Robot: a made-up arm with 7 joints. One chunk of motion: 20 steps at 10 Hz.
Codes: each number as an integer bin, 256 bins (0 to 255) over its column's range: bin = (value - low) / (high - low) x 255, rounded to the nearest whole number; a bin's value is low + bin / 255 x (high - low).
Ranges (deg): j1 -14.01..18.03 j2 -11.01..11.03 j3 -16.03..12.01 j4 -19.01..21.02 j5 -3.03..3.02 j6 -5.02..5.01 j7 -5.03..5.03
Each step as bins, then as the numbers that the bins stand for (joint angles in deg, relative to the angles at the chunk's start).
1 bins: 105 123 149 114 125 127 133
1 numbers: -0.82 -0.38 0.35 -1.11 -0.06 -0.02 0.22
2 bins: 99 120 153 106 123 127 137
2 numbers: -1.57 -0.64 0.79 -2.37 -0.11 -0.02 0.37
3 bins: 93 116 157 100 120 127 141
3 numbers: -2.32 -0.98 1.23 -3.31 -0.18 -0.02 0.53
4 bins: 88 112 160 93 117 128 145
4 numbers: -2.95 -1.33 1.56 -4.41 -0.25 0.01 0.69
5 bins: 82 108 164 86 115 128 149
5 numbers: -3.71 -1.68 2.00 -5.51 -0.30 0.01 0.85
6 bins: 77 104 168 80 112 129 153
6 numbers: -4.34 -2.02 2.44 -6.45 -0.37 0.05 1.01
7 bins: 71 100 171 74 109 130 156
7 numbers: -5.09 -2.37 2.77 -7.39 -0.44 0.09 1.12
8 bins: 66 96 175 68 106 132 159
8 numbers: -5.72 -2.71 3.21 -8.34 -0.52 0.17 1.24
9 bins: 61 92 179 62 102 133 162
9 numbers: -6.35 -3.06 3.65 -9.28 -0.61 0.21 1.36
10 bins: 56 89 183 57 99 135 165
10 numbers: -6.97 -3.32 4.09 -10.06 -0.68 0.29 1.48
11 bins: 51 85 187 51 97 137 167
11 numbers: -7.60 -3.66 4.53 -11.00 -0.73 0.37 1.56
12 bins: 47 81 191 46 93 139 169
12 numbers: -8.10 -4.01 4.97 -11.79 -0.82 0.45 1.64
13 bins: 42 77 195 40 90 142 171
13 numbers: -8.73 -4.35 5.41 -12.73 -0.89 0.57 1.72
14 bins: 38 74 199 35 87 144 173
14 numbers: -9.24 -4.61 5.85 -13.52 -0.97 0.64 1.80
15 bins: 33 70 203 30 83 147 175
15 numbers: -9.86 -4.96 6.29 -14.30 -1.06 0.76 1.87
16 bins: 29 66 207 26 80 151 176
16 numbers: -10.37 -5.31 6.73 -14.93 -1.13 0.92 1.91
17 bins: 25 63 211 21 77 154 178
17 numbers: -10.87 -5.56 7.17 -15.71 -1.20 1.04 1.99
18 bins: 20 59 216 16 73 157 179
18 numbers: -11.50 -5.91 7.72 -16.50 -1.30 1.16 2.03
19 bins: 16 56 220 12 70 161 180
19 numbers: -12.00 -6.17 8.16 -17.13 -1.37 1.31 2.07
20 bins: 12 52 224 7 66 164 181
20 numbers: -12.50 -6.52 8.60 -17.91 -1.46 1.43 2.11
